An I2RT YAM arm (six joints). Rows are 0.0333 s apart.
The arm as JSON. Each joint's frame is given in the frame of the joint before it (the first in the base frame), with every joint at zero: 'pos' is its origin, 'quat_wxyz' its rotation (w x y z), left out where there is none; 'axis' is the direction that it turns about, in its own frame. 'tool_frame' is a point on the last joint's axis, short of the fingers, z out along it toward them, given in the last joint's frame.
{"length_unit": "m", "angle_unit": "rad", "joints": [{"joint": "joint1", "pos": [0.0, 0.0, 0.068], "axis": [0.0, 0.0, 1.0]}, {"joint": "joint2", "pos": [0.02, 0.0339, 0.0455], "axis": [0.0, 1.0, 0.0]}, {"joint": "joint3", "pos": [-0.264, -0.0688, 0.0], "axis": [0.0, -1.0, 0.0]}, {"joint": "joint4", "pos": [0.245, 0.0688, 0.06], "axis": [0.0, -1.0, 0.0]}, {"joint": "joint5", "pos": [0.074, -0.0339, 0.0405], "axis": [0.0, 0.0, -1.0]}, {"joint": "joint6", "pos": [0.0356, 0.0, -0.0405], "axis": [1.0, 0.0, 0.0]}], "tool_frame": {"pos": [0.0, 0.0, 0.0], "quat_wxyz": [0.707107, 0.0, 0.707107, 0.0]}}
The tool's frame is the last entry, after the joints.
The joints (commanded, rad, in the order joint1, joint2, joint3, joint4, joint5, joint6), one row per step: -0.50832 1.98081 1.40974 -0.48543 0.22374 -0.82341; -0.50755 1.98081 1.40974 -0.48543 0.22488 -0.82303; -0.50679 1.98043 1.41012 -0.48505 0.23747 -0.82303; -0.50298 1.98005 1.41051 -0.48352 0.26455 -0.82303; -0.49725 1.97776 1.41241 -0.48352 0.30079 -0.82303; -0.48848 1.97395 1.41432 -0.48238 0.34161 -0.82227; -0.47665 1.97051 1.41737 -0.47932 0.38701 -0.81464; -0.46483 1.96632 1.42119 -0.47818 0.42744 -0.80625
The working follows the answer.
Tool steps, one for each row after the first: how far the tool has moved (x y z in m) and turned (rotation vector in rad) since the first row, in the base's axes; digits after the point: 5 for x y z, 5 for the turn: 0.00014 0.00025 0.00001 -0.00075 0.00032 -0.00011; 0.00011 0.00012 0.00038 -0.01088 0.00465 -0.00555; 0.00052 0.00065 0.00093 -0.03261 0.01402 -0.01512; 0.00112 0.00163 0.00271 -0.06221 0.02540 -0.02741; 0.00224 0.00362 0.00525 -0.09635 0.03560 -0.03985; 0.00419 0.00647 0.00817 -0.13326 0.04129 -0.05764; 0.00610 0.00955 0.01152 -0.16597 0.04418 -0.07380
Tool pose at each row, in the base's axes (x y z in m, rotation vector in rad; rounded; the steps above come from the unrounded poses): 0.36067 -0.20999 0.17902 -0.35623 2.76755 -0.69949; 0.36081 -0.20974 0.17903 -0.35637 2.76770 -0.70058; 0.36078 -0.20987 0.17940 -0.35296 2.77115 -0.71621; 0.36119 -0.20934 0.17995 -0.34847 2.77761 -0.74936; 0.36179 -0.20836 0.18173 -0.34263 2.78429 -0.79455; 0.36290 -0.20637 0.18426 -0.33681 2.78780 -0.84641; 0.36486 -0.20352 0.18719 -0.32191 2.78708 -0.90350; 0.36677 -0.20044 0.19054 -0.30700 2.78360 -0.95415

